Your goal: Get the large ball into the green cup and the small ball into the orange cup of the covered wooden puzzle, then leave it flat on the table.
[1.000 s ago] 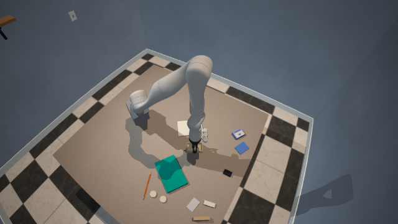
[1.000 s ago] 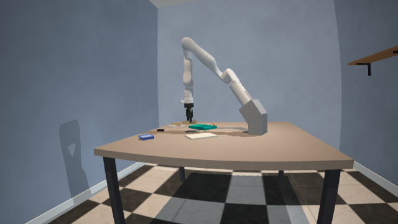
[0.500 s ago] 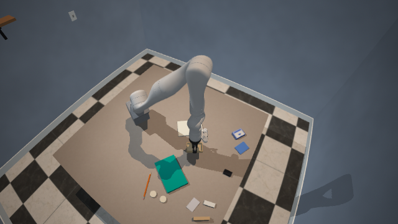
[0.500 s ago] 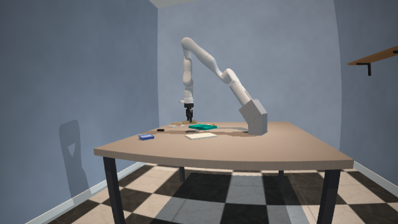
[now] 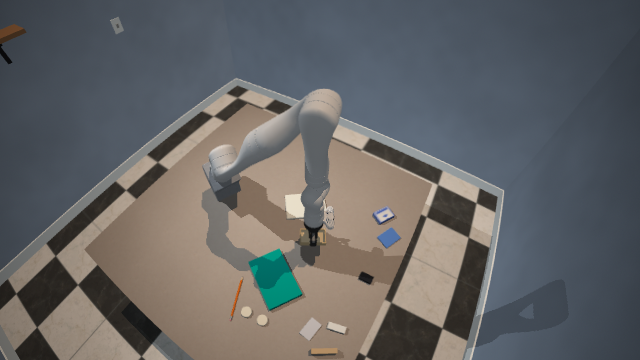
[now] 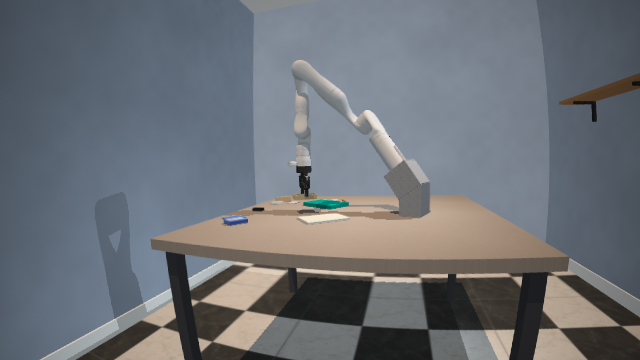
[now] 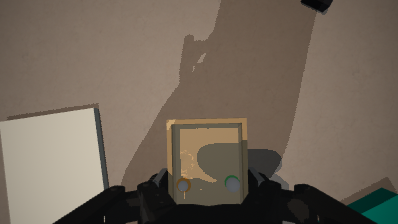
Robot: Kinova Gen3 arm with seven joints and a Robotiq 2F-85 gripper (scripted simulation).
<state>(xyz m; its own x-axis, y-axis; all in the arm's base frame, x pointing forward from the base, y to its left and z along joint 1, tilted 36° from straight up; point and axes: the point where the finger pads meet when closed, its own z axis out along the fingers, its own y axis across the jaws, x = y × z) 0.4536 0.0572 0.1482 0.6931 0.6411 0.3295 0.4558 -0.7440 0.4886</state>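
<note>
Now: the covered wooden puzzle 2 cm below my hand. Also, from my hand: teal book: 4 cm behind, 22 cm to the right, 8 cm below; then cream pad: 14 cm behind, 16 cm to the left, 9 cm below; then black block: 28 cm ahead, 1 cm to the right, 8 cm below.
</note>
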